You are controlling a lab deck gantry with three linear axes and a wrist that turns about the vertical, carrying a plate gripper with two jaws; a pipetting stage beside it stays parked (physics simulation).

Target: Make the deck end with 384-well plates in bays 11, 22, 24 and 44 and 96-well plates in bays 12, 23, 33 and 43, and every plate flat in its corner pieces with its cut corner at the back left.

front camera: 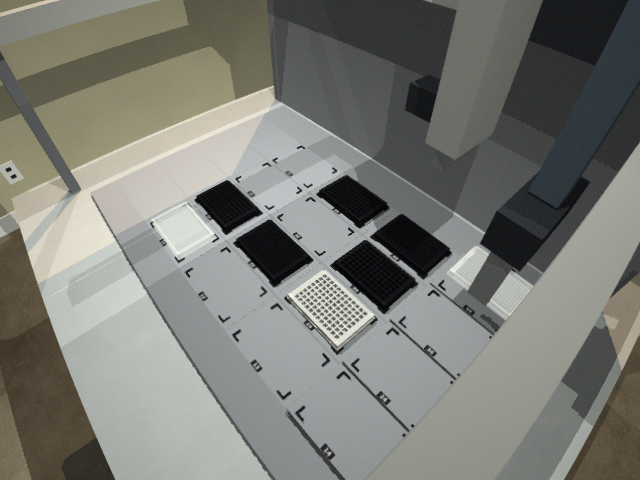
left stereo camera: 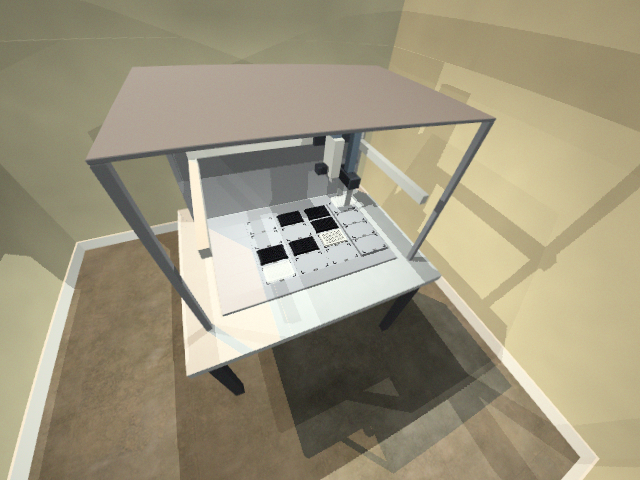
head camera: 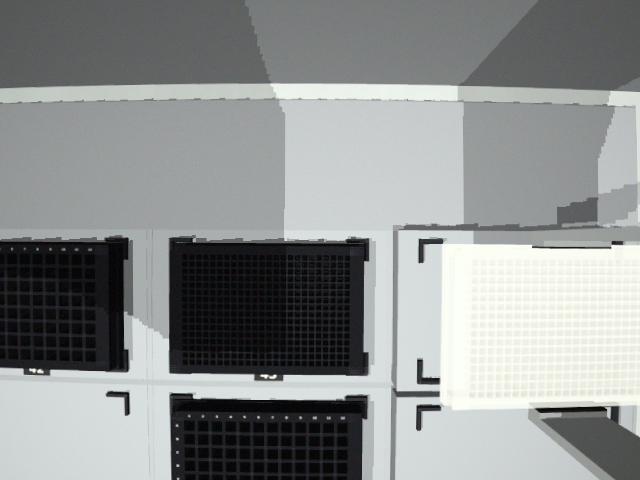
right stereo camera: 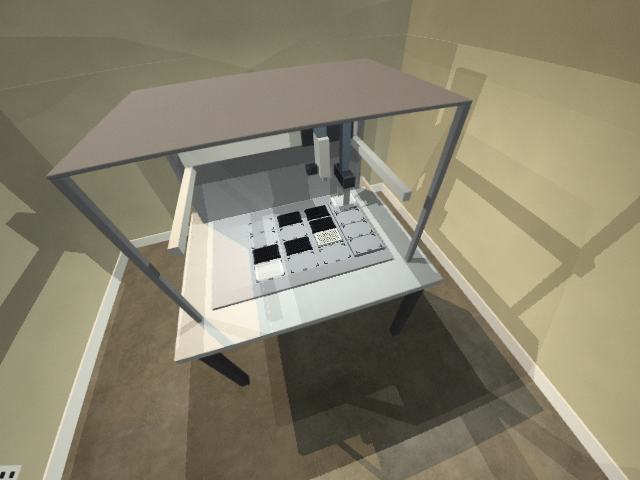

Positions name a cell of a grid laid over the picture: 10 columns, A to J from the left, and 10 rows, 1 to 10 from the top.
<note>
I see my gripper (head camera: I7) and a bay 44 (head camera: G6).
My gripper shows as well in the front camera view (front camera: H6). The bay 44 shows as well in the front camera view (front camera: H7).
</note>
